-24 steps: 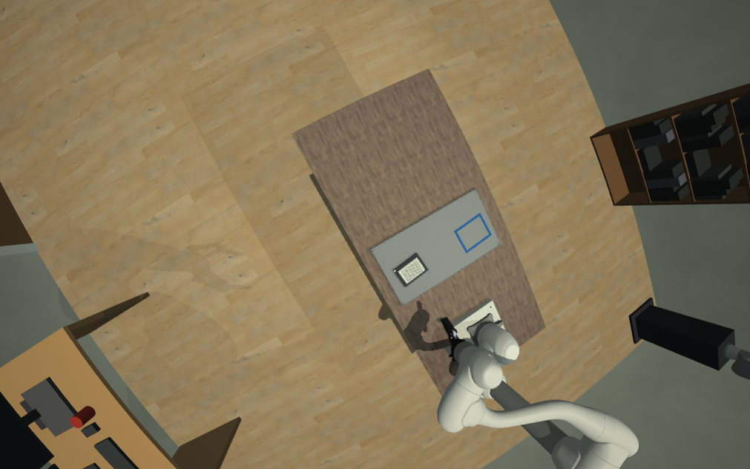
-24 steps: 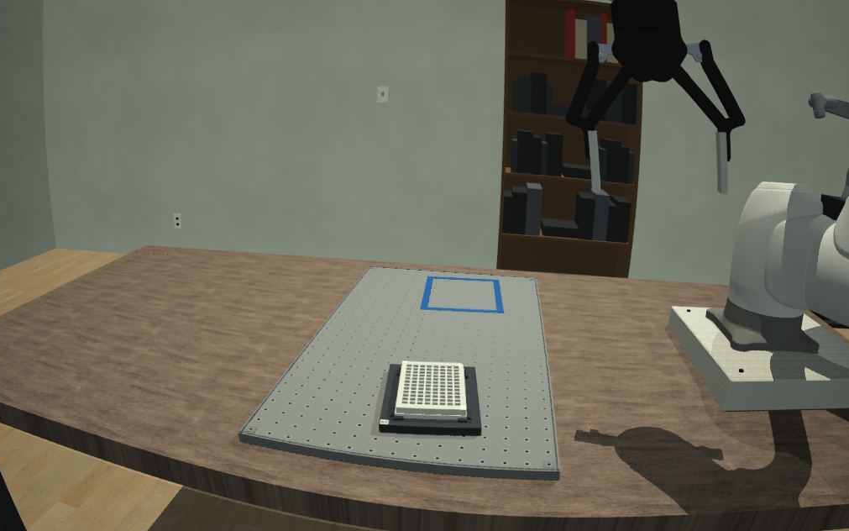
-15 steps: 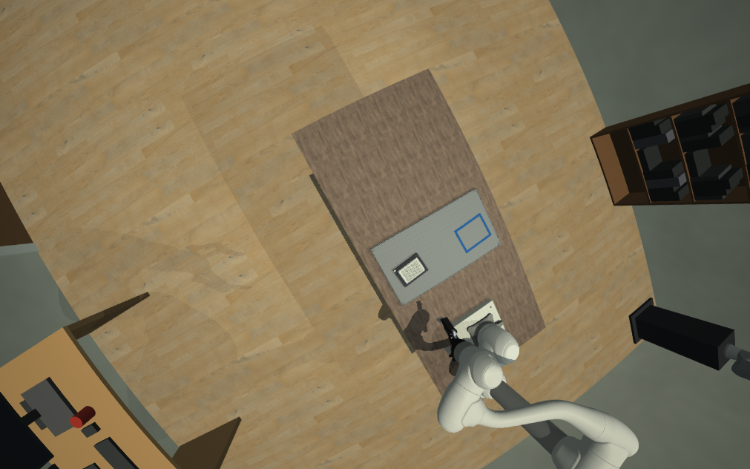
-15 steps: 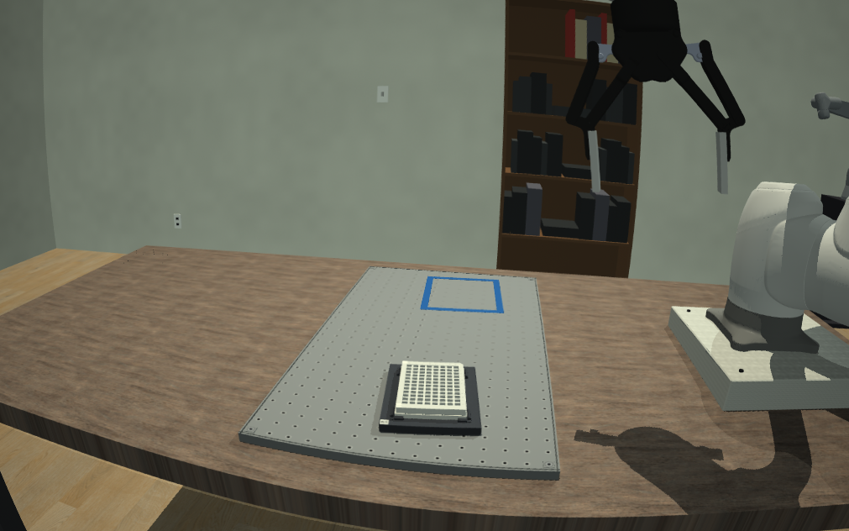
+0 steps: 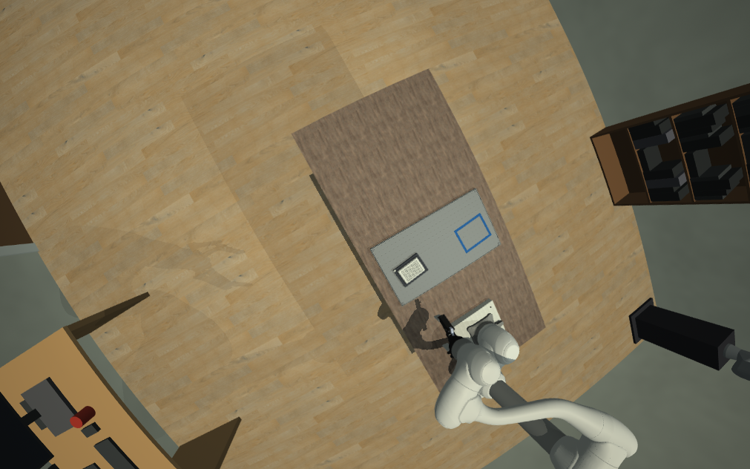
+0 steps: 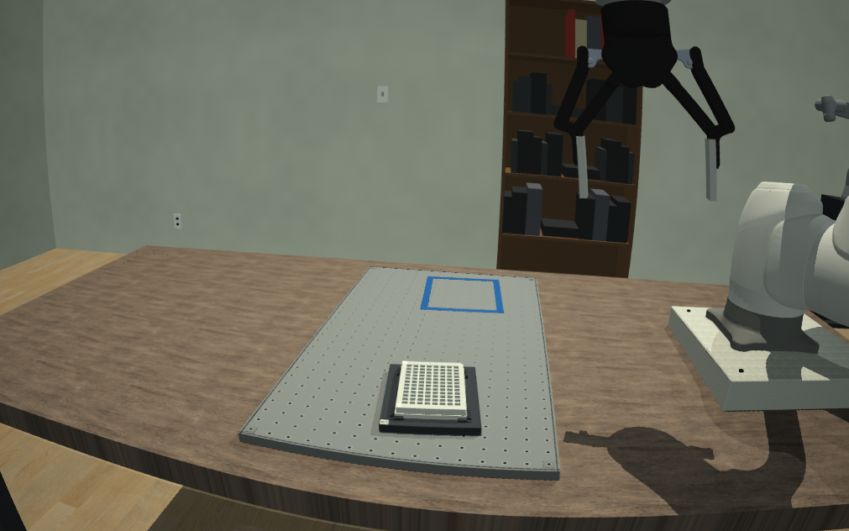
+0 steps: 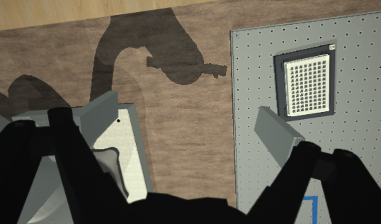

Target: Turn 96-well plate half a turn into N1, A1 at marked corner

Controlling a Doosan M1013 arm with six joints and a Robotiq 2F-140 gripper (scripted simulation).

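Now: hand 28 cm above the white 96-well plate, 23 cm short of it and 4 cm to the left of it. The rest, counted from my hand: A1 label: 29 cm below, 27 cm ahead, 4 cm to the left; then dark plate nest N1: 29 cm below, 23 cm ahead, 4 cm to the right.
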